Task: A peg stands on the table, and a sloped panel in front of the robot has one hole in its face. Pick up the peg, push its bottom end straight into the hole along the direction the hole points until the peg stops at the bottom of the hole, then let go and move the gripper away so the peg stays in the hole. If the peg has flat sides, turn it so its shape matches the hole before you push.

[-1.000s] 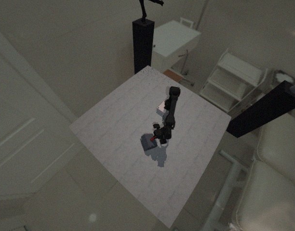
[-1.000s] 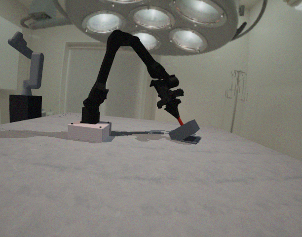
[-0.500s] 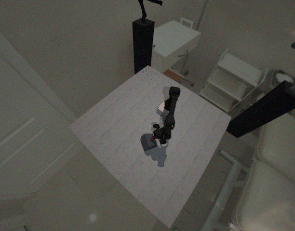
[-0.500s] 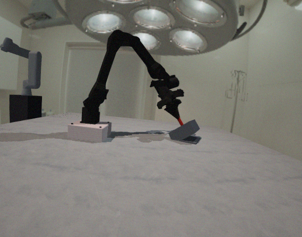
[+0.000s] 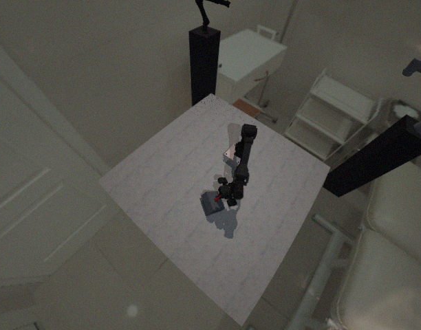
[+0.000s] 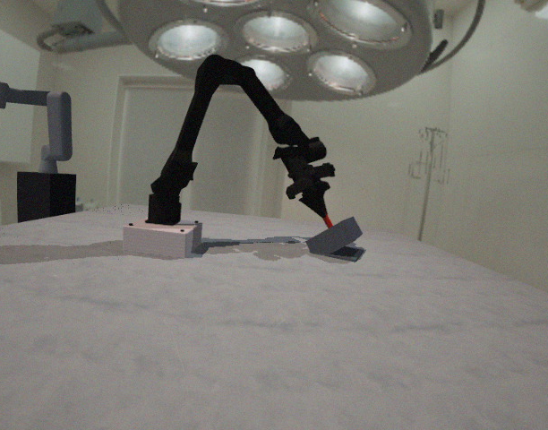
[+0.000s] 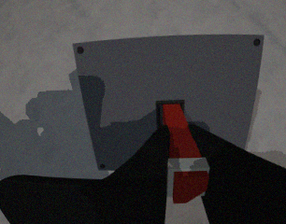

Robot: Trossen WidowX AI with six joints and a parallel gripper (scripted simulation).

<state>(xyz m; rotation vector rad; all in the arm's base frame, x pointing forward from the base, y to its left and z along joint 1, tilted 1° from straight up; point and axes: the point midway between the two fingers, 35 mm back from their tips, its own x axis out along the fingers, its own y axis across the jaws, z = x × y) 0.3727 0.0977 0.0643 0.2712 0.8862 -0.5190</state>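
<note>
The sloped dark grey panel lies 3 cm ahead of my gripper tip, 2 cm to the right of it and 5 cm below it. Also, from my gripper tip: red peg (1 cm behind, 1 cm to the left, 1 cm above).
</note>
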